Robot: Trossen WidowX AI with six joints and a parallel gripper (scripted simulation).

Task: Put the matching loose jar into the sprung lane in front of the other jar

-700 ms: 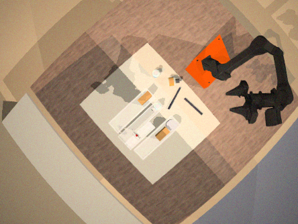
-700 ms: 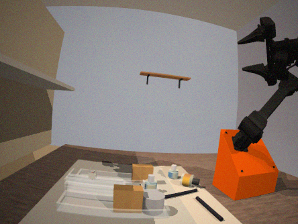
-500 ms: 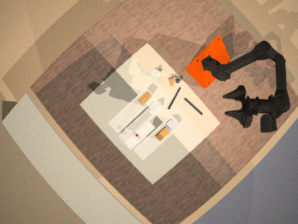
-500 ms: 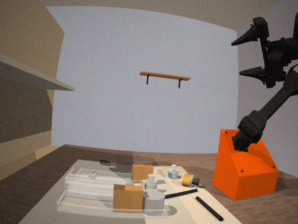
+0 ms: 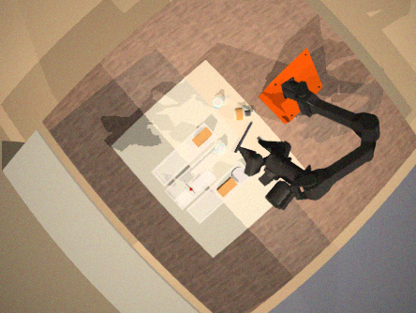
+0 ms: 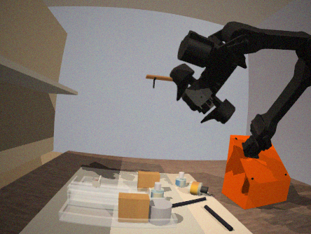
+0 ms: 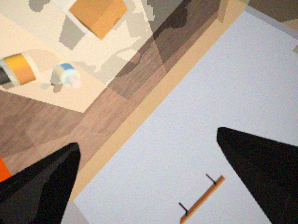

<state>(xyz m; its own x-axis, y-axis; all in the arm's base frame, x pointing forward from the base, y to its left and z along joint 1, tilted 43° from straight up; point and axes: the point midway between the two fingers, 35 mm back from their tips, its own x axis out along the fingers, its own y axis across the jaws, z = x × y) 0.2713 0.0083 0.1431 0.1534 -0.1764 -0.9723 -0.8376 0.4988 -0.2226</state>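
Right now the grey cylinder is 27 cm below my gripper tip, 9 cm to the left of it and 6 cm ahead of it. Round my gripper tip: white sprung lane (28 cm below, 22 cm ahead).
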